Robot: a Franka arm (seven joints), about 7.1 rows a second.
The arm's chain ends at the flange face. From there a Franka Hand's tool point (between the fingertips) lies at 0.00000 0.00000 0.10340 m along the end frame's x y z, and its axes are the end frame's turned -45 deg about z.
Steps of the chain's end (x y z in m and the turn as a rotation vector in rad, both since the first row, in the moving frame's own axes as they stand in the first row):
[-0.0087, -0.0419, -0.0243, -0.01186, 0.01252, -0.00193]
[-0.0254, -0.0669, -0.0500, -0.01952, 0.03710, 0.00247]
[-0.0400, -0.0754, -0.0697, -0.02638, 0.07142, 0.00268]
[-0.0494, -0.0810, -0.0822, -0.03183, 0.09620, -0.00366]
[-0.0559, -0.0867, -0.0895, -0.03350, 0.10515, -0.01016]
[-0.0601, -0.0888, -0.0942, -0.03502, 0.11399, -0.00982]
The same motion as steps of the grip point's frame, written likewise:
[0.0235, -0.0340, -0.0243, -0.01724, 0.00047, -0.00193]
[0.0306, -0.0611, -0.0501, -0.04004, 0.01243, 0.00247]
[0.0283, -0.0745, -0.0700, -0.06916, 0.03185, 0.00268]
[0.0271, -0.0829, -0.0827, -0.09053, 0.04552, -0.00366]
[0.0271, -0.0907, -0.0901, -0.09804, 0.05066, -0.01016]
[0.0261, -0.0944, -0.0949, -0.10537, 0.05584, -0.00982]

